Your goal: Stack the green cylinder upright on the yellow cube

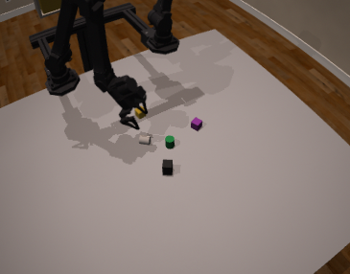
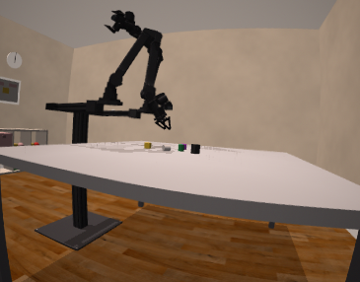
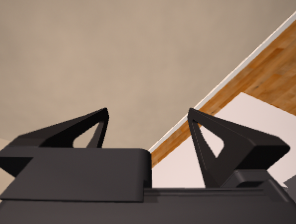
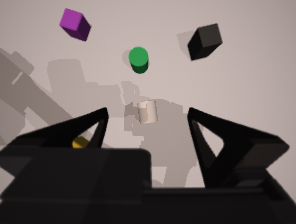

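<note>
The green cylinder lies 77 cm below my left hand, 40 cm to the left of it and 38 cm ahead of it. From my left hand the other things lie so: yellow cube: 77 cm below, 38 cm to the left, 15 cm ahead; black cube: 76 cm below, 50 cm ahead, 32 cm to the left; white cylinder: 77 cm below, 32 cm to the left, 31 cm ahead.
</note>
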